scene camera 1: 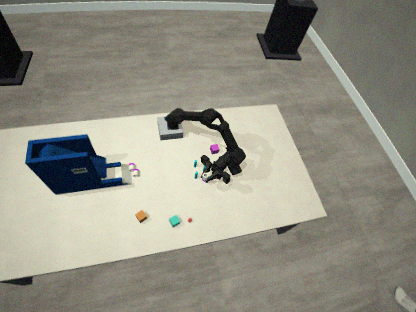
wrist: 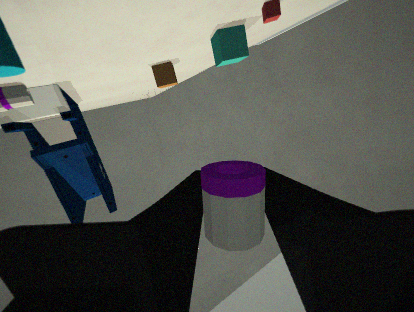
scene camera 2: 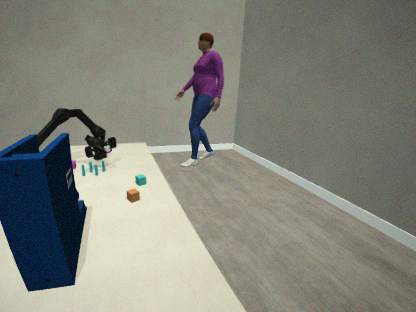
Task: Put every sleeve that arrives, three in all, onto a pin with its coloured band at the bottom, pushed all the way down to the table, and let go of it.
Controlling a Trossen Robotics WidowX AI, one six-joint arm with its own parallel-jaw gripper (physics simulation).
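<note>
My gripper [scene camera 1: 207, 173] [scene camera 2: 106, 148] [wrist: 229, 176] is shut on a grey-white sleeve [scene camera 1: 205, 176] [wrist: 233, 215] with a purple band, held above the table beside the pins. In the wrist view the table is at the top and the sleeve's banded, hollow end points that way. Teal pins stand upright, such as one pin [scene camera 1: 195, 163] [scene camera 2: 83, 170] and another pin [scene camera 1: 196, 175] [scene camera 2: 96, 170]; part of a pin [wrist: 9, 55] shows in the wrist view. The gripper partly covers the pins in scene camera 1. Two more purple-banded sleeves, one sleeve [scene camera 1: 132, 166] and another sleeve [scene camera 1: 135, 172], are at the blue dispenser's outlet.
The tall blue dispenser [scene camera 1: 75, 170] [scene camera 2: 37, 220] [wrist: 70, 167] stands on the table [scene camera 1: 90, 235]. An orange cube [scene camera 1: 141, 216] [scene camera 2: 133, 195], a teal cube [scene camera 1: 174, 220] [scene camera 2: 141, 180] and a small red cube [scene camera 1: 190, 220] lie near one edge. A magenta cube [scene camera 1: 214, 148] lies near the arm.
</note>
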